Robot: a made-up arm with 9 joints. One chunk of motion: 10 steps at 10 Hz.
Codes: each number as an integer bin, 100 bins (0 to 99) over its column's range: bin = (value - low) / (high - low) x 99, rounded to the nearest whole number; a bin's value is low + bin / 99 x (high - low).
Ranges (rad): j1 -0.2..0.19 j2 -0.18..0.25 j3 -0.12..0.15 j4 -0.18..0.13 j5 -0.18..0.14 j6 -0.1..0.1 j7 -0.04..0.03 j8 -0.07..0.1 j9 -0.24..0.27
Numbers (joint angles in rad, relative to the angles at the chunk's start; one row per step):
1: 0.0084 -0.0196 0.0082 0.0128 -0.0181 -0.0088 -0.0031 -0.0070 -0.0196
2: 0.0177 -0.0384 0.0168 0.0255 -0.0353 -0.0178 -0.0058 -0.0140 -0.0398
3: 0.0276 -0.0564 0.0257 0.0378 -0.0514 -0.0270 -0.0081 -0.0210 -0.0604
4: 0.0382 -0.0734 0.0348 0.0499 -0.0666 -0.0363 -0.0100 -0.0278 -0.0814
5: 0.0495 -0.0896 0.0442 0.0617 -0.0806 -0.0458 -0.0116 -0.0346 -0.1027
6: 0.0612 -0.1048 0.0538 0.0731 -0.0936 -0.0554 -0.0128 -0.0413 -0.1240
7: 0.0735 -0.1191 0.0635 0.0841 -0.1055 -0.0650 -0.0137 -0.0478 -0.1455
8: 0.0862 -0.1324 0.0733 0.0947 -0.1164 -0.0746 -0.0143 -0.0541 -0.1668
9: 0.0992 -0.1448 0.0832 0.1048 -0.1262 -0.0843 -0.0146 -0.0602 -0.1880
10: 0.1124 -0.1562 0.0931 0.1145 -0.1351 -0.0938 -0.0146 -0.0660 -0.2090
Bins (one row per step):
1: 53 37 47 62 50 45 52 37 43
2: 55 33 50 66 45 41 48 33 39
3: 58 28 53 70 40 36 45 29 35
4: 60 25 57 73 35 32 42 25 31
5: 63 21 60 77 31 27 40 21 27
6: 66 17 64 81 27 22 38 17 23
7: 69 14 67 84 23 17 37 13 18
8: 73 11 71 88 20 13 36 9 14
9: 76 8 75 91 17 8 36 6 10
10: 79 5 78 94 14 3 36 2 6

